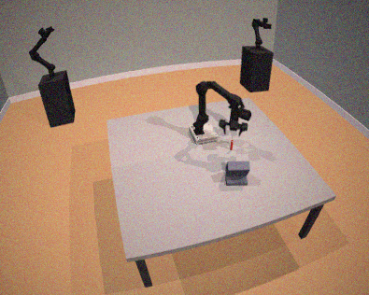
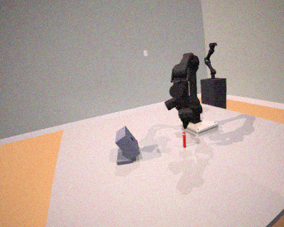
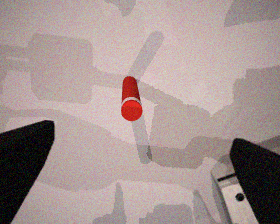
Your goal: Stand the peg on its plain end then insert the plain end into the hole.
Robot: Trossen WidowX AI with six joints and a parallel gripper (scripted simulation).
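Right now my gripper tip is 10 mm to the right of the red peg and 60 mm above it. Round my gripper tip: grey sloped panel: 270 mm ahead, 80 mm to the right, 40 mm below.
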